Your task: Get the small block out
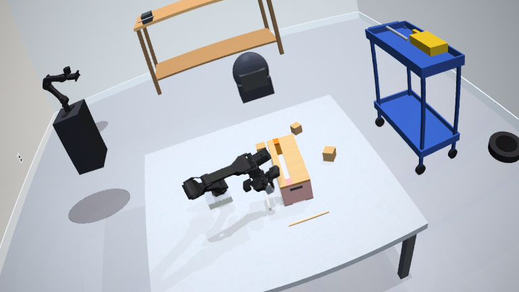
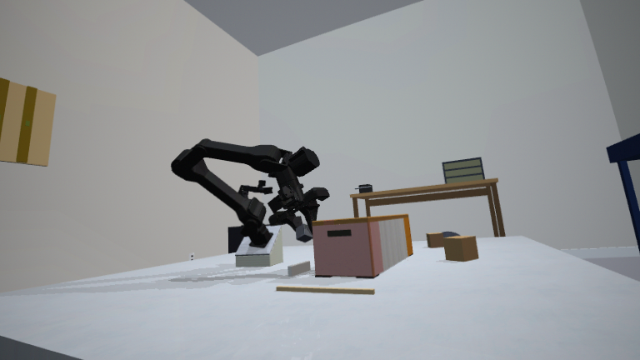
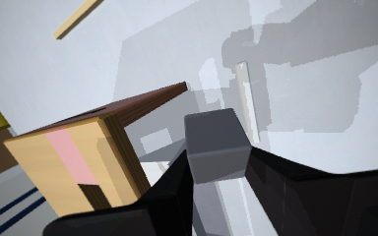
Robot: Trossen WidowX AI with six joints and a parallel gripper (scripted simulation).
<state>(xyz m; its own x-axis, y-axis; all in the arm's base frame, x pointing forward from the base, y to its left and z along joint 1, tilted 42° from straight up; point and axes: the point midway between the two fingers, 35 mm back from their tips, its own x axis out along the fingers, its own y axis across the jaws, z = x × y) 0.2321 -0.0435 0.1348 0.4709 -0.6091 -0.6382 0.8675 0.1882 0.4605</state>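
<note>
Now: gripper tip 1 cm past the grey block, 1 cm to the left of it and 1 cm below it. From my gripper tip the other things lie so: thin wooden stick (12 cm ahead, 19 cm to the right, 8 cm below); box (8 cm ahead, 14 cm to the left, 3 cm below).
</note>
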